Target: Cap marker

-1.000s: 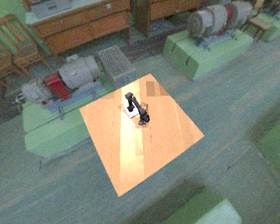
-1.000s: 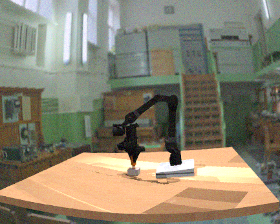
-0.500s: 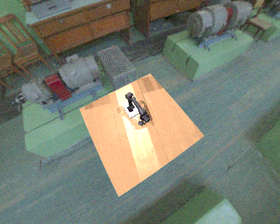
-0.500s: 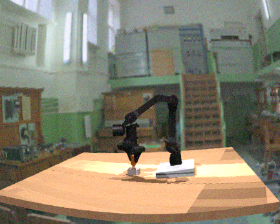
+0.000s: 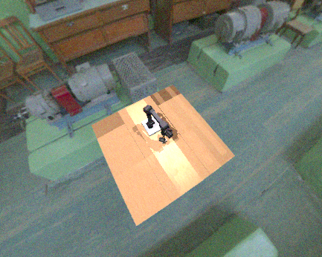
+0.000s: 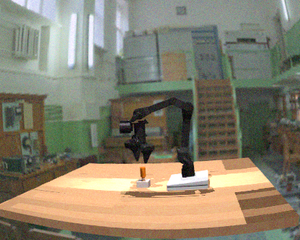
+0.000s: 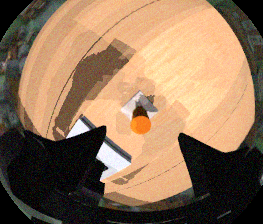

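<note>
The orange cap is 50 mm below my gripper tip. The rest, counted from my gripper tip: holder block: 120 mm below.
</note>
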